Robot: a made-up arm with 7 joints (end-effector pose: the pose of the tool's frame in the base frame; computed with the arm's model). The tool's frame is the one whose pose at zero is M.
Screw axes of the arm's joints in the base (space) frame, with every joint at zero. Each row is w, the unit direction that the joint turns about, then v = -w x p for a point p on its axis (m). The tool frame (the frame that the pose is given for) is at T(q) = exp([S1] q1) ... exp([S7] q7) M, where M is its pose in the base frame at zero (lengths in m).
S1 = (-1, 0, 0, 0, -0.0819, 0)
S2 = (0, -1, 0, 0.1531, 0, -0.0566)
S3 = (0, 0, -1, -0.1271, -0.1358, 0)
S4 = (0, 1, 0, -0.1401, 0, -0.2)
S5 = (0, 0, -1, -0.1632, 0.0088, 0)
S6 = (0, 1, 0, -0.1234, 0, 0.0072)
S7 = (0, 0, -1, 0.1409, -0.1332, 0)
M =
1 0 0 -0.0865
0 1 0 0.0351
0 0 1 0.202
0 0 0 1
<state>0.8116 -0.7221 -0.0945 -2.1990 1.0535 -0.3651 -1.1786</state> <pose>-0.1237 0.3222 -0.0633 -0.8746 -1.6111 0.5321</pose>
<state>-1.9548 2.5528 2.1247 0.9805 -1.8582 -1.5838 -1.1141</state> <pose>0.4563 -0.4649 0.0986 1.1808 0.6864 2.0916</pose>
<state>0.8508 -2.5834 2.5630 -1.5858 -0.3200 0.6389 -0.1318</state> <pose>0.2330 0.1743 -0.1752 2.2284 -1.1378 -0.1572</pose>
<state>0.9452 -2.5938 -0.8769 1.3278 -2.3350 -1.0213 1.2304</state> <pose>0.0710 0.6747 0.1564 -1.5589 -1.1203 1.3682</pose>
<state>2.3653 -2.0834 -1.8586 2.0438 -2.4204 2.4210 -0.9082</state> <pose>0.1404 0.4064 -0.3238 -1.2813 0.1754 -1.9227</pose>
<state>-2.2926 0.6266 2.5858 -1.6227 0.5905 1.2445 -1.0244</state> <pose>0.0407 -0.3702 0.2710 1.3167 1.3465 -1.8849</pose>
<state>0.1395 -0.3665 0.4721 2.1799 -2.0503 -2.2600 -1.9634</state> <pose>-0.5324 0.6723 0.0826 0.3127 -1.0648 -0.0664</pose>
